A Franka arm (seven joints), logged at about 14 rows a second.
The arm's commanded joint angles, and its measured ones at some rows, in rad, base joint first. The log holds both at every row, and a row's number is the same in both.
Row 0, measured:
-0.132, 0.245, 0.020, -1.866, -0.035, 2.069, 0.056
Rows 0 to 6, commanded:
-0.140, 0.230, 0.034, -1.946, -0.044, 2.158, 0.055
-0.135, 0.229, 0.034, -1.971, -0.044, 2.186, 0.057
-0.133, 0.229, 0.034, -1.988, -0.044, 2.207, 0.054
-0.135, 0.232, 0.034, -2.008, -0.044, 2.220, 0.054
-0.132, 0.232, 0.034, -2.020, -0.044, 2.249, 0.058
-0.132, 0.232, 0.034, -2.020, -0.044, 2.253, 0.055
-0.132, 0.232, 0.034, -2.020, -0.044, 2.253, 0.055
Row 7, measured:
-0.129, 0.250, 0.028, -1.990, -0.035, 2.220, 0.056
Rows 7 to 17, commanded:
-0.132, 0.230, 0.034, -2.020, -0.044, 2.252, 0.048
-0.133, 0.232, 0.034, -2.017, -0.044, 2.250, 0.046
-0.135, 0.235, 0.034, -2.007, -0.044, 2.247, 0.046
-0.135, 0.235, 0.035, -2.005, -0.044, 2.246, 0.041
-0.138, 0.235, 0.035, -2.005, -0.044, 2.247, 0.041
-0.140, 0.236, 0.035, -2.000, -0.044, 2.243, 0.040
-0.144, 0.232, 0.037, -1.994, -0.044, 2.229, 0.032
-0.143, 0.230, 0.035, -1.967, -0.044, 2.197, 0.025
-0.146, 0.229, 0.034, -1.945, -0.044, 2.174, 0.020
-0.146, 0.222, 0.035, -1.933, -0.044, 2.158, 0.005
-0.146, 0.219, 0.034, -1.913, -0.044, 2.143, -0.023
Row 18, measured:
-0.132, 0.241, 0.025, -1.951, -0.035, 2.199, 0.019
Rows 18 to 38, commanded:
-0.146, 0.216, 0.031, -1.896, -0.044, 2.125, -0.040
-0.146, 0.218, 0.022, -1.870, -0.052, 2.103, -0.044
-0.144, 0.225, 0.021, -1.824, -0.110, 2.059, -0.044
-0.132, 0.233, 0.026, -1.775, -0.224, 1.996, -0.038
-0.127, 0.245, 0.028, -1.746, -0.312, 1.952, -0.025
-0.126, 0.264, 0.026, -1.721, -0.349, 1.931, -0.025
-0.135, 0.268, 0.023, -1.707, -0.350, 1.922, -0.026
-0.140, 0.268, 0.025, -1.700, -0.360, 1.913, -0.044
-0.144, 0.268, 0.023, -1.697, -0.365, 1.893, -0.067
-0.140, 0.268, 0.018, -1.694, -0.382, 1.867, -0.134
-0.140, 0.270, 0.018, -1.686, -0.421, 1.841, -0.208
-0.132, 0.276, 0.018, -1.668, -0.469, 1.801, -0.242
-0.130, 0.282, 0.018, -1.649, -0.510, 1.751, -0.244
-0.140, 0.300, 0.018, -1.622, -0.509, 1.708, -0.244
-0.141, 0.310, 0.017, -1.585, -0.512, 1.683, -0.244
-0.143, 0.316, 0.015, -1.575, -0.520, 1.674, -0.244
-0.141, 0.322, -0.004, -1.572, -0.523, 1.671, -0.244
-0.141, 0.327, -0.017, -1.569, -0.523, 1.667, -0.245
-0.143, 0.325, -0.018, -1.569, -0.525, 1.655, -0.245
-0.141, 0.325, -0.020, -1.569, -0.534, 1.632, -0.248
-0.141, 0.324, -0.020, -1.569, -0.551, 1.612, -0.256
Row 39, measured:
-0.139, 0.308, -0.027, -1.607, -0.520, 1.669, -0.236
